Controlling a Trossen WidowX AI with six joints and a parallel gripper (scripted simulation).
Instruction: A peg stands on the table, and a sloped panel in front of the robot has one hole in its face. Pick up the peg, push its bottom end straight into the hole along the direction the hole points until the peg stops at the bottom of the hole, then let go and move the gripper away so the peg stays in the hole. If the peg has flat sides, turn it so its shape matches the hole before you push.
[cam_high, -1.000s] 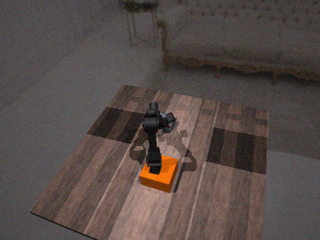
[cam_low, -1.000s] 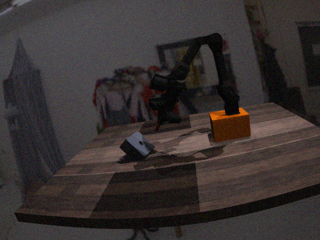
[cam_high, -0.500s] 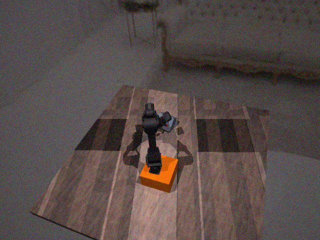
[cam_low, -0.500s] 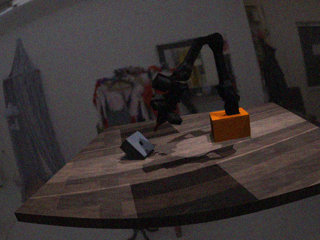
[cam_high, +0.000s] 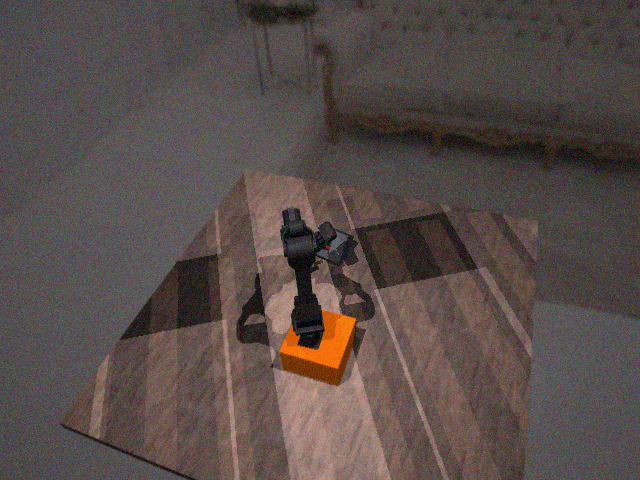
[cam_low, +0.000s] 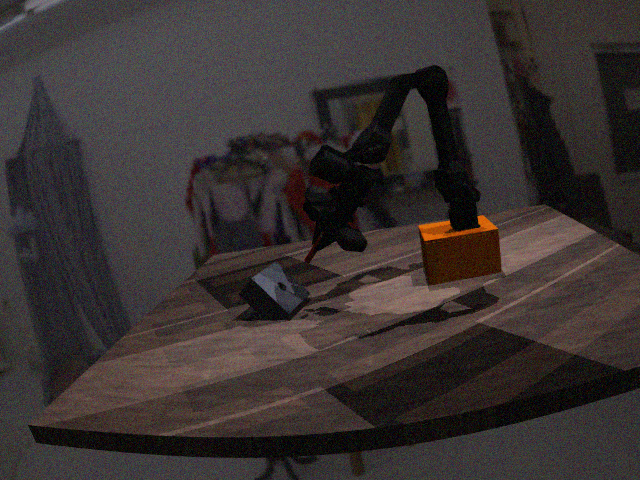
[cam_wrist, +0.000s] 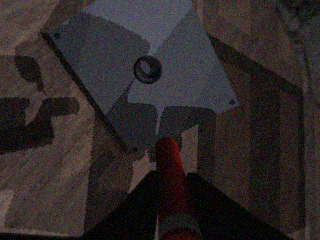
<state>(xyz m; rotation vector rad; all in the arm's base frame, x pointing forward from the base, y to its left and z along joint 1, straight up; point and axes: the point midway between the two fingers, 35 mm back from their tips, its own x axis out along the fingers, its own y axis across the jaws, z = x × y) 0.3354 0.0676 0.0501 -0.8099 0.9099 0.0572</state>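
Now: gripper tip 110 mm short of the grey-blue sloped panel and 90 mm above it. The rest, counted from my gripper tip: red peg: 10 mm behind, 10 mm above.
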